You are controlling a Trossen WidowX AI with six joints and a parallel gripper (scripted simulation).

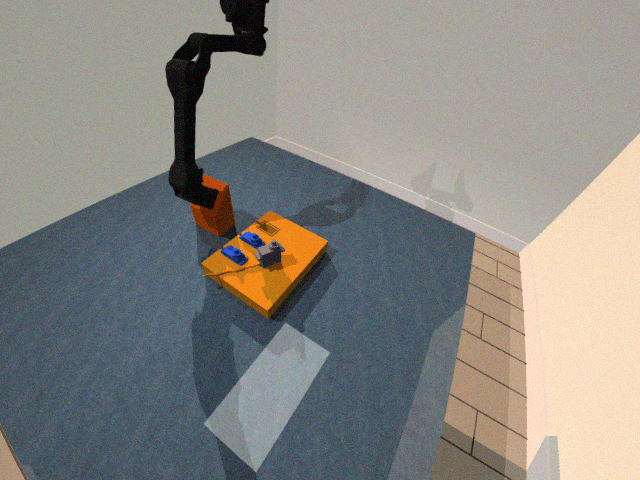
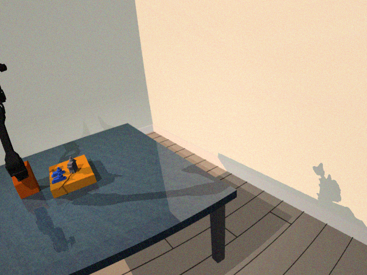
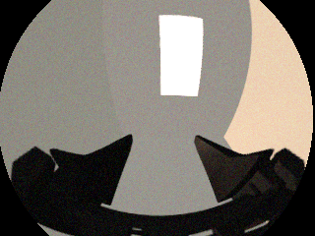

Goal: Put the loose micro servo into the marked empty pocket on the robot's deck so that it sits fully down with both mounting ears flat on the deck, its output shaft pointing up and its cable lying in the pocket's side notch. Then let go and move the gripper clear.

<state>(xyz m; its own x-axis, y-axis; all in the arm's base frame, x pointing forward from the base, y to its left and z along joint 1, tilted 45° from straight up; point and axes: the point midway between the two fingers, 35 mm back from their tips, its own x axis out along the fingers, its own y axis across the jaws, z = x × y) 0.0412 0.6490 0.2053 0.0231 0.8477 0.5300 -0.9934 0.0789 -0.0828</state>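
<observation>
The orange deck lies 30 cm ahead of my gripper tip, 37 cm to the right of it and 73 cm below it.
</observation>
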